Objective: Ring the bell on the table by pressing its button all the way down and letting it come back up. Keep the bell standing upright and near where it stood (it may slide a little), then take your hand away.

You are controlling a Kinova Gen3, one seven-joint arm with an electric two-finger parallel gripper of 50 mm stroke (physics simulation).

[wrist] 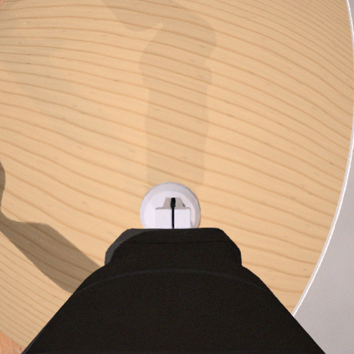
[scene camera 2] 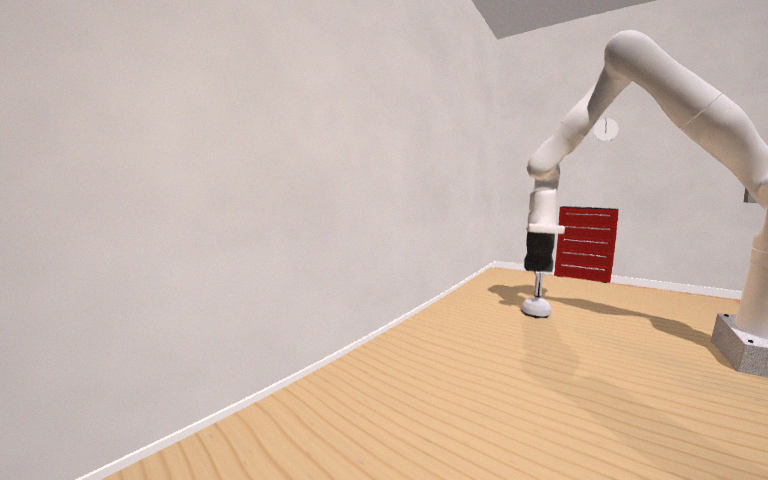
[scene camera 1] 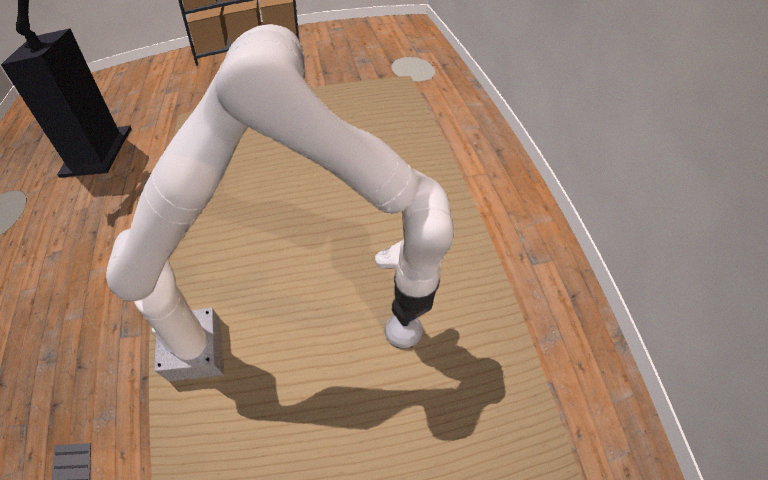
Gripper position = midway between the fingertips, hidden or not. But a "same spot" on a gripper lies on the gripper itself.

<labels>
My gripper shows in the wrist view, in scene camera 2 and in scene camera 1 [403,313]. The same spot on my gripper: [scene camera 2: 539,275] is [wrist: 175,206].
</labels>
